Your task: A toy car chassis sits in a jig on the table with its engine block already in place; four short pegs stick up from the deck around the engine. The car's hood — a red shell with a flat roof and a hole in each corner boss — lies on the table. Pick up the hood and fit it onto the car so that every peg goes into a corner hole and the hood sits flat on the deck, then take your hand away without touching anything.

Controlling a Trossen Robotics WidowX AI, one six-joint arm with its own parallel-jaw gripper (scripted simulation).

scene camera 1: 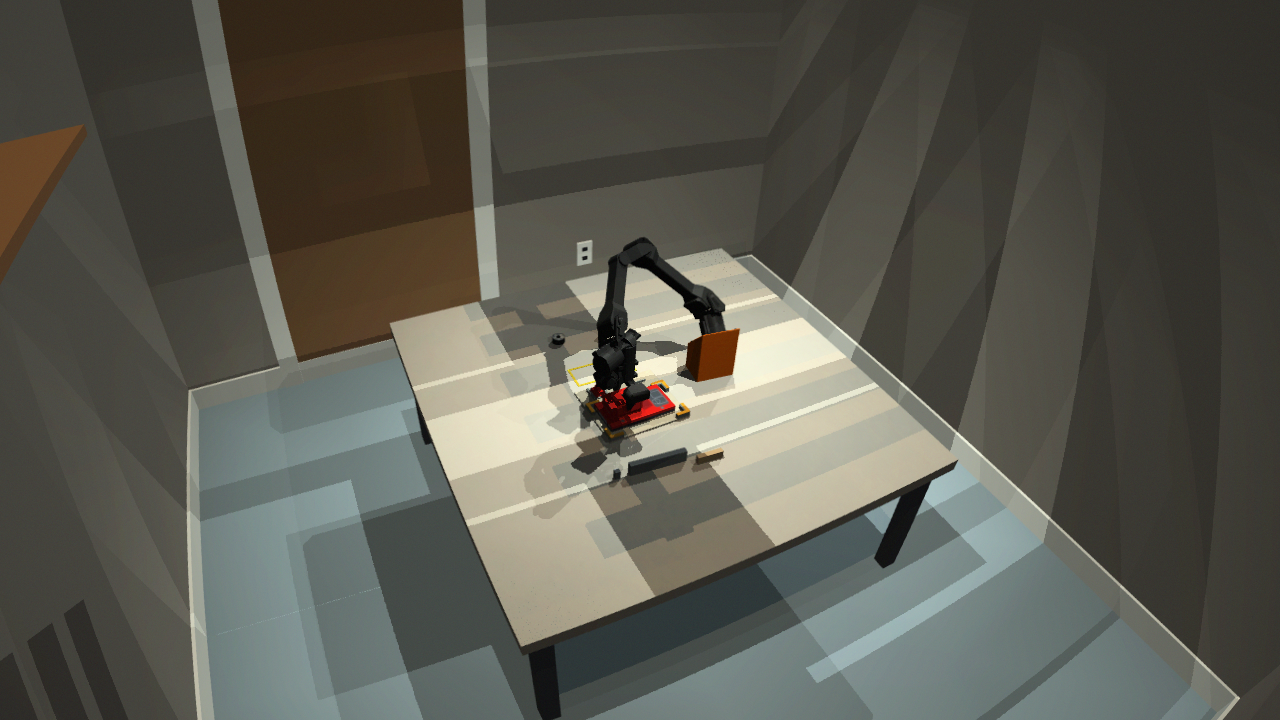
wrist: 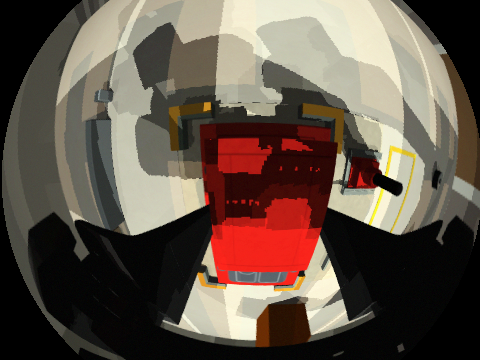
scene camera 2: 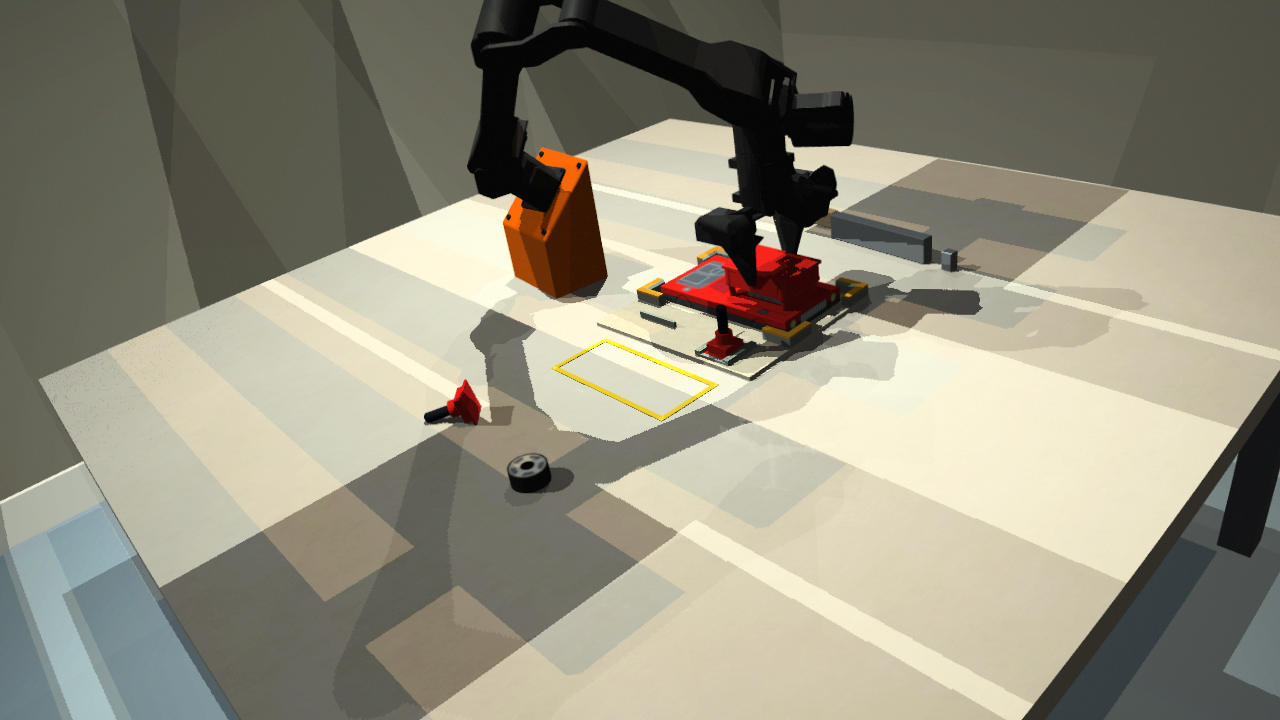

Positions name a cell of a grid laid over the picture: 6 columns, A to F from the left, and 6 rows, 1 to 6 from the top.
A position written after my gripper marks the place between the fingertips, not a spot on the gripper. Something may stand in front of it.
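My gripper (scene camera 2: D3) is carrying a red hood (scene camera 2: D3). I can see the gripper (scene camera 1: C4) (wrist: D4) from elsewhere too, and the hood (wrist: D4) is visible to me there in the wrist view. A black wheel (scene camera 2: C4) is also in sight.
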